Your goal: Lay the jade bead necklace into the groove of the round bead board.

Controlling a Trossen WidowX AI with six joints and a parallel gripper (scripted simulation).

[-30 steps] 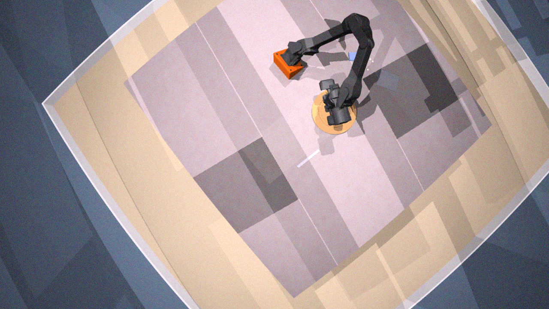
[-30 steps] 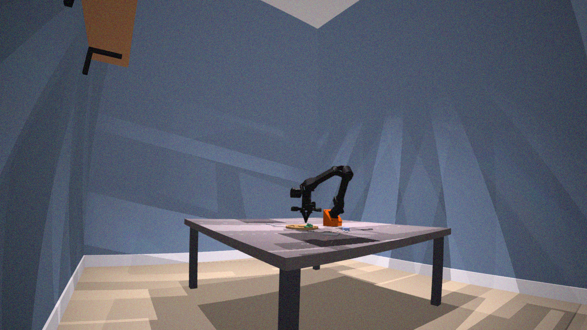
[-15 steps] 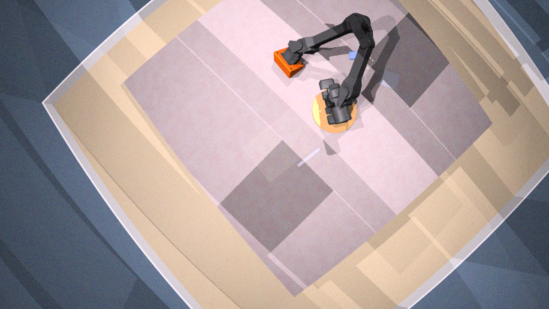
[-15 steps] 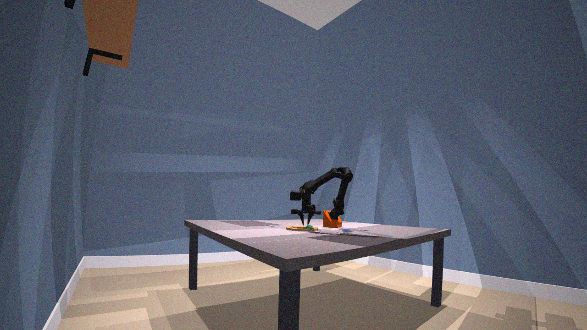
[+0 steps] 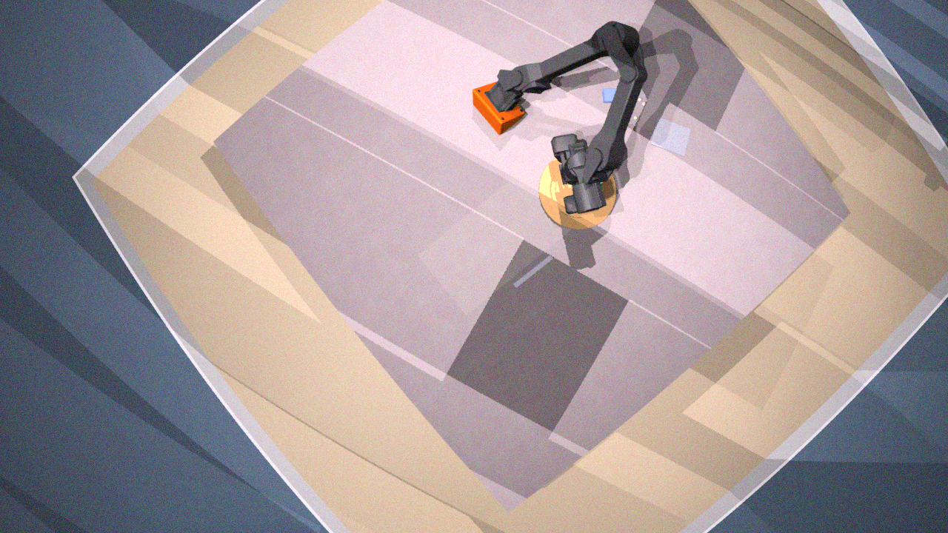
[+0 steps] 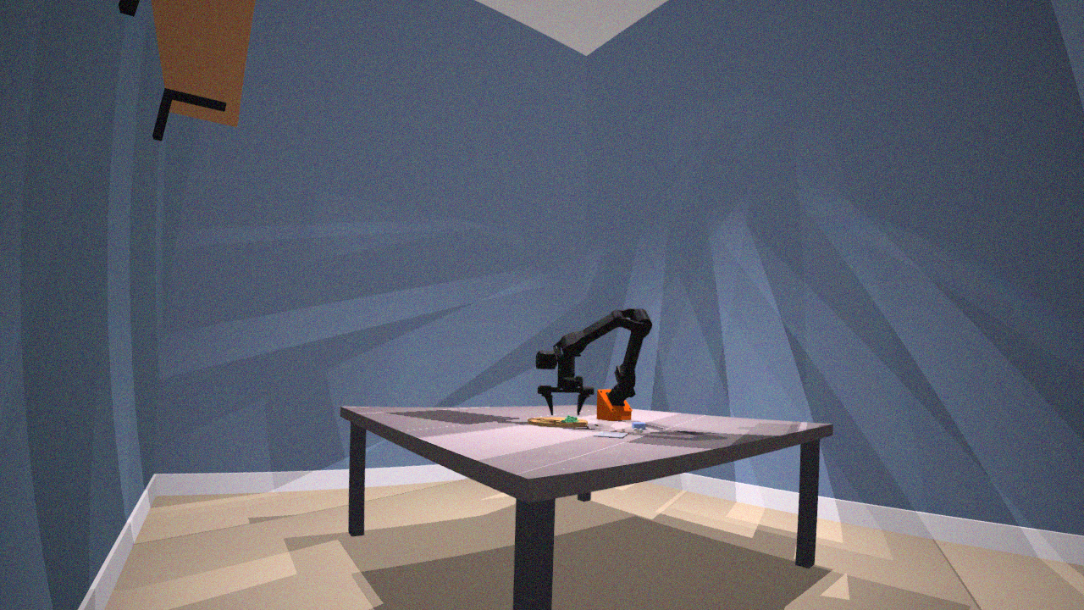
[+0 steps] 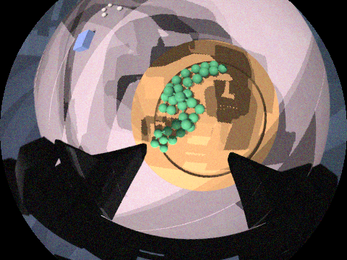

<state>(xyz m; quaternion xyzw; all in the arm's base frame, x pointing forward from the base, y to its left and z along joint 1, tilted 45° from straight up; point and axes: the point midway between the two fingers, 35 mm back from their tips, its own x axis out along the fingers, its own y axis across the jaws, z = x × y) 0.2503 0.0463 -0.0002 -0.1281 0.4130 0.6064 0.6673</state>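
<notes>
My gripper tip is 4 cm short of the round tan bead board, 1 cm to the right of it and 2 cm above it. The rest, counted from my gripper tip: white strip: 14 cm ahead, 20 cm to the right, 2 cm below; then pale square sheet: 6 cm ahead, 32 cm to the left, 2 cm below; then blue cube: 12 cm behind, 24 cm to the left, 2 cm below.
</notes>
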